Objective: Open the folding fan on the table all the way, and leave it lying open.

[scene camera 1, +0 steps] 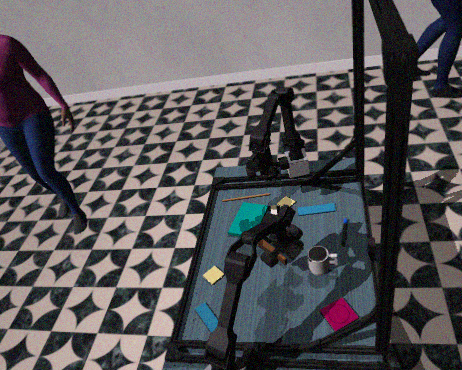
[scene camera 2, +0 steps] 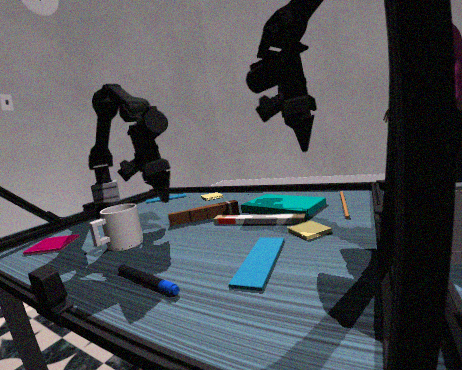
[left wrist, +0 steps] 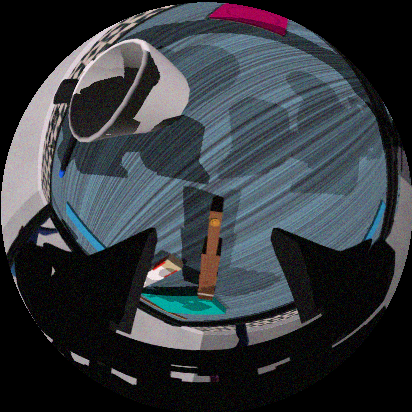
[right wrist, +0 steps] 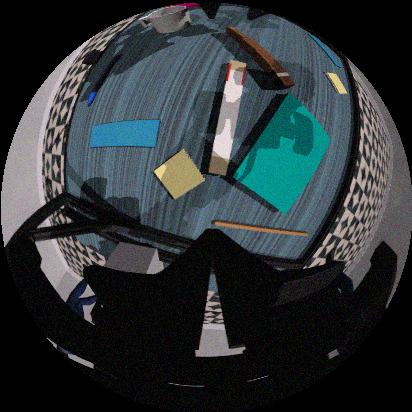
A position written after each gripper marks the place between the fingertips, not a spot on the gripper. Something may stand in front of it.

Observation:
The right gripper point(scene camera 2: 305, 151) is shut and holds nothing. Also in view: a teal book point(scene camera 2: 269, 203). Also in view: the left gripper point(scene camera 2: 165, 202) and a folding fan point(scene camera 2: 229, 207).
The folding fan shows as well in the left wrist view point(left wrist: 210, 254) and in the right wrist view point(right wrist: 275, 72). The teal book shows as well in scene camera 1 point(scene camera 1: 249, 215), in the left wrist view point(left wrist: 172, 300) and in the right wrist view point(right wrist: 277, 165). The left gripper shows as well in scene camera 1 point(scene camera 1: 284, 254) and in the left wrist view point(left wrist: 216, 234).

